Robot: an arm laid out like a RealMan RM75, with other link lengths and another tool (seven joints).
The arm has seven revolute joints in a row. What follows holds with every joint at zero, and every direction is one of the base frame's.
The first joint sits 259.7 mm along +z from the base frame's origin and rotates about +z.
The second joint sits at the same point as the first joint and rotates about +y.
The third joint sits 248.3 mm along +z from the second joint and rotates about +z.
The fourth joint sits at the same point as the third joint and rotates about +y.
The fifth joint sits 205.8 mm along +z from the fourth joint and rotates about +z.
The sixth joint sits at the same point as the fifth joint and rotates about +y.
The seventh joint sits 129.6 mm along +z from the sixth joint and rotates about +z.
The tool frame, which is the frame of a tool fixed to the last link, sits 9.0 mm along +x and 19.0 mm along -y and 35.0 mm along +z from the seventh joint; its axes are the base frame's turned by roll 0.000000, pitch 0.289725 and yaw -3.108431 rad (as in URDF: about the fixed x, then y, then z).
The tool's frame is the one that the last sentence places.
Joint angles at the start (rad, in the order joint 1, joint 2, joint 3, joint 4, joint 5, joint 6, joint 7): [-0.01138 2.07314 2.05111 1.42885 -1.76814 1.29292 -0.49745]
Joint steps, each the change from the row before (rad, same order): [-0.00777 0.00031 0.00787 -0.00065 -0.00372 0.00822 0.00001]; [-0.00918 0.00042 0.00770 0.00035 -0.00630 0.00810 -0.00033]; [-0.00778 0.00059 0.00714 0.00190 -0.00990 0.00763 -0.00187]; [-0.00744 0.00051 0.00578 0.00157 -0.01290 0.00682 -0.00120]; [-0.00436 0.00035 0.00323 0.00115 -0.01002 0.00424 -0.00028]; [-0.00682 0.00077 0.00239 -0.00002 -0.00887 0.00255 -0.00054]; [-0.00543 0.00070 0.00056 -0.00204 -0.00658 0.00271 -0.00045]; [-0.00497 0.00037 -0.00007 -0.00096 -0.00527 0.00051 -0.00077]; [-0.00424 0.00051 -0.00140 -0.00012 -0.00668 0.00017 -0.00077]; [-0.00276 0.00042 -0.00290 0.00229 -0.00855 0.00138 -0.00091]
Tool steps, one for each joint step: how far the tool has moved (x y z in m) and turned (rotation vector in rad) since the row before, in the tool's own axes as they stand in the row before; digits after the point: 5 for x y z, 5 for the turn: [-0.00098 0.00280 -0.00369 -0.00918 -0.00135 0.00496]; [-0.00124 0.00329 -0.00414 -0.01174 -0.00211 0.00336]; [-0.00107 0.00314 -0.00373 -0.01213 -0.00345 -0.00184]; [-0.00147 0.00347 -0.00356 -0.01432 -0.00549 -0.00274]; [-0.00108 0.00231 -0.00216 -0.01013 -0.00463 -0.00244]; [-0.00168 0.00291 -0.00255 -0.01183 -0.00361 0.00029]; [-0.00208 0.00238 -0.00184 -0.00885 -0.00515 0.00221]; [-0.00149 0.00203 -0.00153 -0.00783 -0.00290 0.00070]; [-0.00156 0.00174 -0.00115 -0.00749 -0.00416 -0.00124]; [-0.00144 0.00097 -0.00066 -0.00567 -0.00665 -0.00535]
